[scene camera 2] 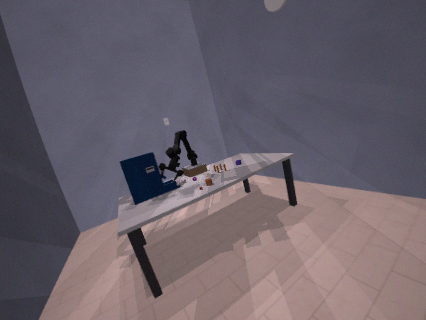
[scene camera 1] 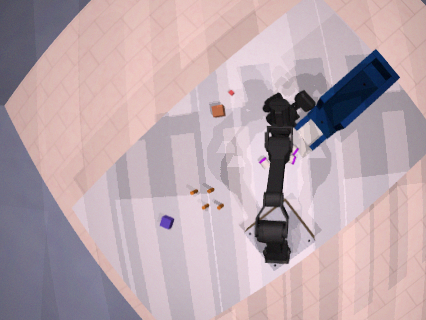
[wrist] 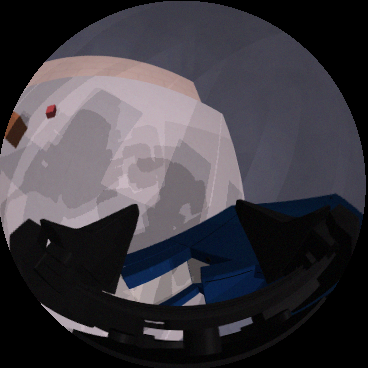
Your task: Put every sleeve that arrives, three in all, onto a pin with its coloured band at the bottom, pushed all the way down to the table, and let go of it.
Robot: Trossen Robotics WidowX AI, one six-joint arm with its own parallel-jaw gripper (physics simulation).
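A white sleeve with a magenta band (scene camera 1: 263,161) (scene camera 2: 194,178) lies on the table left of the arm in the first scene view. More magenta and white (scene camera 1: 294,156) shows right of the arm, partly hidden by it; I cannot tell whether it is one sleeve or two. Four orange pins (scene camera 1: 205,206) (scene camera 2: 220,168) stand upright on the table, with no sleeve visible on them. My gripper (scene camera 1: 290,100) (scene camera 2: 171,171) (wrist: 187,207) is open and empty, raised near the low end of the blue chute and away from the sleeves. No sleeve can be made out in the wrist view.
The blue chute unit (scene camera 1: 350,102) (scene camera 2: 142,177) (wrist: 230,285) has a pale floor at its low end. An orange block (scene camera 1: 218,110) (scene camera 2: 208,182) (wrist: 16,131), a small red block (scene camera 1: 231,92) (scene camera 2: 201,188) (wrist: 51,111) and a purple block (scene camera 1: 167,222) (scene camera 2: 238,162) are on the table.
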